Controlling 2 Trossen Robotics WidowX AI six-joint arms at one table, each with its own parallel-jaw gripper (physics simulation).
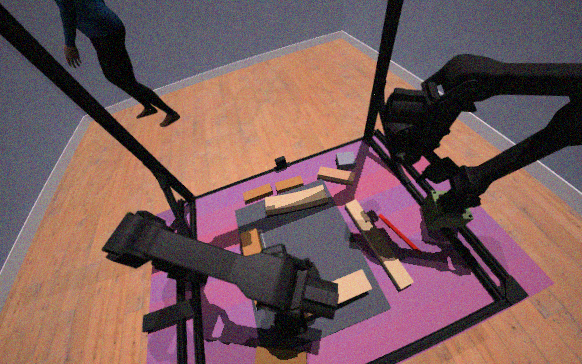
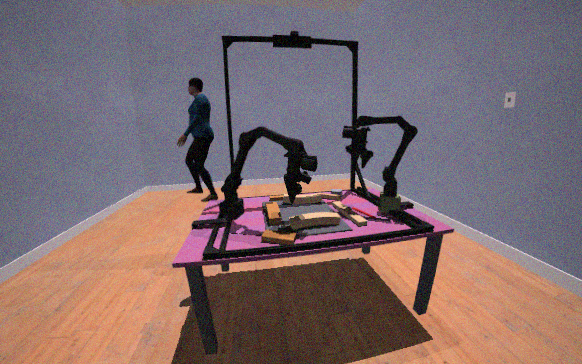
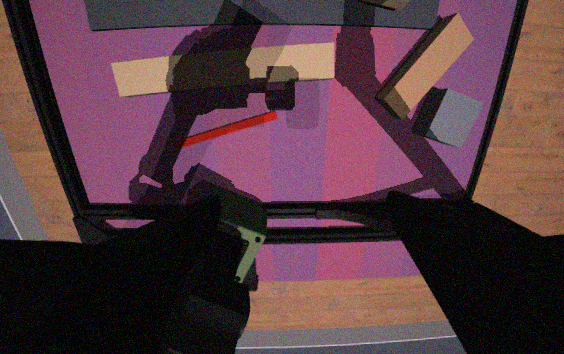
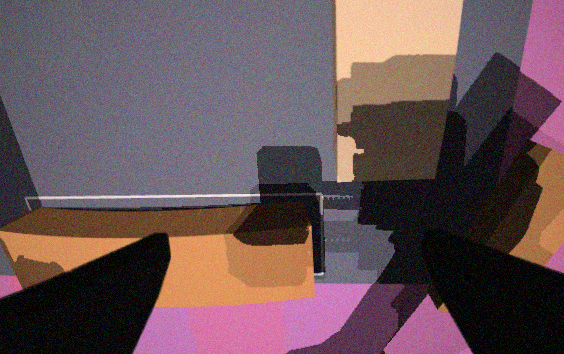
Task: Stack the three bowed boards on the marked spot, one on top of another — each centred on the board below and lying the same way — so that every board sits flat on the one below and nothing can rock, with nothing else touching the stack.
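Frame: origin at the left arm's base, x ahead, y left, z up, level; centimetres.
Where they show: left gripper, fingertip midpoint: (image 1: 406,168) (image 2: 358,166) (image 3: 303,201); right gripper, fingertip midpoint: (image 2: 290,199) (image 4: 296,243); left arm's base at its link origin: (image 1: 451,203) (image 2: 390,194) (image 3: 221,250); right arm's base at its link origin: (image 2: 231,201).
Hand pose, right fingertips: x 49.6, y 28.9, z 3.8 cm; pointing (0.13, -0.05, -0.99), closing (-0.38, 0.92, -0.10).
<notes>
Each offset is from my right fingertips to the top centre of the thing. "pt": to the spot under its first point. Level surfaces: height alone.
Three pale bowed boards lie apart. One @[dx +1.4, dy -31.7, dz -7.2 cm] (image 1: 296,199) (image 2: 304,198) lies at the back of the grey mat @[dz -12.4 cm] (image 1: 326,245). One @[dx -11.9, dy -0.5, dz -7.3 cm] (image 1: 352,285) (image 2: 315,219) (image 4: 386,35) lies at the mat's front, partly hidden by my right arm. One @[dx -26.6, dy -18.8, dz -10.8 cm] (image 1: 398,272) (image 2: 349,213) (image 3: 302,61) lies on the pink table to the right. The white-outlined marked spot @[pt dx +8.2, dy -7.5, dz -12.3 cm] (image 4: 175,196) at the mat's left holds an orange block @[dx +12.3, dy -7.4, dz -7.5 cm] (image 1: 250,241) (image 2: 273,213) (image 4: 210,270). My right gripper (image 2: 291,195) (image 4: 296,243) is open and empty above the mat. My left gripper (image 2: 362,157) (image 3: 303,201) is open, empty and high at the right.
Two orange blocks @[dx +18.6, dy -35.6, dz -10.7 cm] (image 1: 258,192) @[dx +5.7, dy -40.6, dz -10.9 cm] (image 1: 289,183), a tan block @[dx -13.7, dy -45.3, dz -10.2 cm] (image 1: 336,175) (image 3: 421,70) and a grey cube @[dx -17.9, dy -53.0, dz -9.4 cm] (image 1: 345,159) (image 3: 442,121) lie at the back. A red stick @[dx -35.0, dy -21.8, dz -12.4 cm] (image 1: 399,232) (image 3: 231,128) lies beside the right board. Another orange block @[dx +0.6, dy +16.8, dz -9.8 cm] (image 2: 278,237) lies at the front. A person (image 2: 197,137) stands behind the table.
</notes>
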